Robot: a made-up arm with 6 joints. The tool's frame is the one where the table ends. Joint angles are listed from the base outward.
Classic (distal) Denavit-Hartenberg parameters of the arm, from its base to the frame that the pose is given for. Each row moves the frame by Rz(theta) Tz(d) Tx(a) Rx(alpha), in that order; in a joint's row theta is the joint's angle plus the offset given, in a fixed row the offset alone. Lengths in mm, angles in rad.
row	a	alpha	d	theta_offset
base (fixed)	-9.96	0	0	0.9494
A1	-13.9	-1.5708	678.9	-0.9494
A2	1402.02	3.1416	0	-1.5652
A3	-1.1	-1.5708	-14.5	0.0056
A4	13.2	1.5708	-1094.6	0
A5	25	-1.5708	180.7	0
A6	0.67	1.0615	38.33	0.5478
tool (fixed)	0	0	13.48	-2.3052
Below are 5 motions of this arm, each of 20 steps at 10 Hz.
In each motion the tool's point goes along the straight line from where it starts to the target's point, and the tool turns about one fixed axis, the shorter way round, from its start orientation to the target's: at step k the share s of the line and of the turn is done. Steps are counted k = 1, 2, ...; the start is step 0. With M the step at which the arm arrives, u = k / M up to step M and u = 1 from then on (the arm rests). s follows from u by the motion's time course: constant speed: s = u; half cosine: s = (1 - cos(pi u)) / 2; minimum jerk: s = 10 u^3 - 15 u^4 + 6 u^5.
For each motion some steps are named. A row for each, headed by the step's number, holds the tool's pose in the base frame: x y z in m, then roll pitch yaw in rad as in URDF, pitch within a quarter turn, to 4 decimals.
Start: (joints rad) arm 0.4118 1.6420 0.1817 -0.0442 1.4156 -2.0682
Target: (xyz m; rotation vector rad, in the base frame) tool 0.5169 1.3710 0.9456 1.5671 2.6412 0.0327
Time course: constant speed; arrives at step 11
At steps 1, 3, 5, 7, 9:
1: 1.3222 0.5119 -0.3694 -2.8055 0.3860 1.2510
3: 1.1611 0.6837 -0.1064 -2.8613 0.2955 1.4095
5: 1.0001 0.8555 0.1566 -2.9297 0.2144 1.5693
7: 0.8390 1.0273 0.4196 -3.0094 0.1450 1.7322
9: 0.6780 1.1992 0.6826 -3.0988 0.0895 1.8989

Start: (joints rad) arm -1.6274 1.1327 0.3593 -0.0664 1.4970 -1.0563
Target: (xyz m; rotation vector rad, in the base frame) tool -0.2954 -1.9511 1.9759 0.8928 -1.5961 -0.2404
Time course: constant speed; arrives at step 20
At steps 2, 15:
2: -0.2930 -1.9862 0.6356 2.2944 0.0422 -1.6611
15: -0.2947 -1.9609 1.6036 2.0854 -0.6085 -1.6106

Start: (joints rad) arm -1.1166 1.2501 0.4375 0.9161 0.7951 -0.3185
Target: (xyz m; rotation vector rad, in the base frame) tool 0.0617 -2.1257 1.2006 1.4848 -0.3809 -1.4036
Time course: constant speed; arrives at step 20
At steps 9, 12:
9: 0.4923 -2.0464 0.7936 0.9682 0.4575 -1.3480
12: 0.3749 -2.0680 0.9046 1.0646 0.4971 -1.3241

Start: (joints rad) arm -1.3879 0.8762 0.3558 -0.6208 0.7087 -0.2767
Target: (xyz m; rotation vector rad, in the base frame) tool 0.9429 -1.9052 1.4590 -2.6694 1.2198 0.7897
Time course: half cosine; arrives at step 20
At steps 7, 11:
7: 0.4032 -1.9166 1.0952 2.2711 0.7903 -1.6760
11: 0.6298 -1.9118 1.2479 2.6318 0.7323 -1.2957

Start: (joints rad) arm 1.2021 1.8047 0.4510 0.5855 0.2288 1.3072
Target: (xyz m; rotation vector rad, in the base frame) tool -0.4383 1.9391 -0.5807 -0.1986 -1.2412 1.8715
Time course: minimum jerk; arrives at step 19
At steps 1, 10, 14, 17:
1: 0.7089 1.5361 -0.6441 -0.6657 0.3176 1.1169
10: 0.0795 1.7572 -0.6093 -0.7692 -0.0821 1.7222
14: -0.3029 1.8915 -0.5882 -0.9456 -0.2666 2.1248
17: -0.4269 1.9351 -0.5813 -1.0193 -0.3092 2.2658

